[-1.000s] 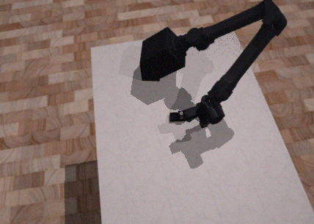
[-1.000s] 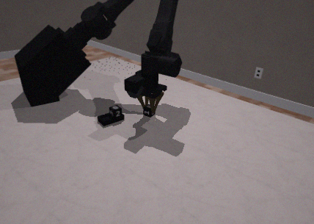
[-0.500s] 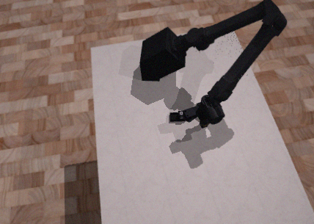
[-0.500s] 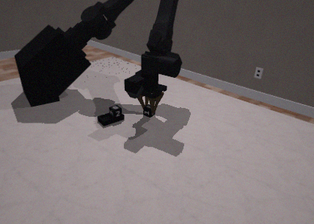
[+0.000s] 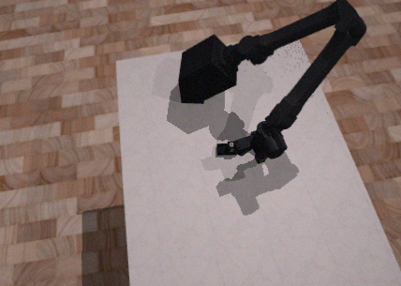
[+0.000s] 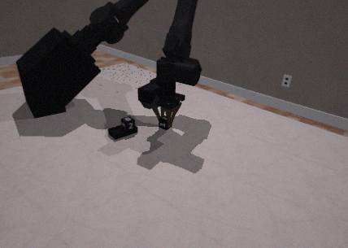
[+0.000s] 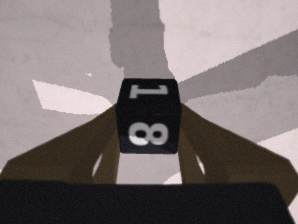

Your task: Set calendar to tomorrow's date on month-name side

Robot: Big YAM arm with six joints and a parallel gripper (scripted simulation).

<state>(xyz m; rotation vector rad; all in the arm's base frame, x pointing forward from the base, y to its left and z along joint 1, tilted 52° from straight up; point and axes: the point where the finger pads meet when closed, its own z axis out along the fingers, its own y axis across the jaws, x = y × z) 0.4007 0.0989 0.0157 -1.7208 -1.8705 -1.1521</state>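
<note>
My hand is right at the black digit cube. The rest, counted from my hand: black tray (6 cm behind, 12 cm to the right, 1 cm below).
</note>
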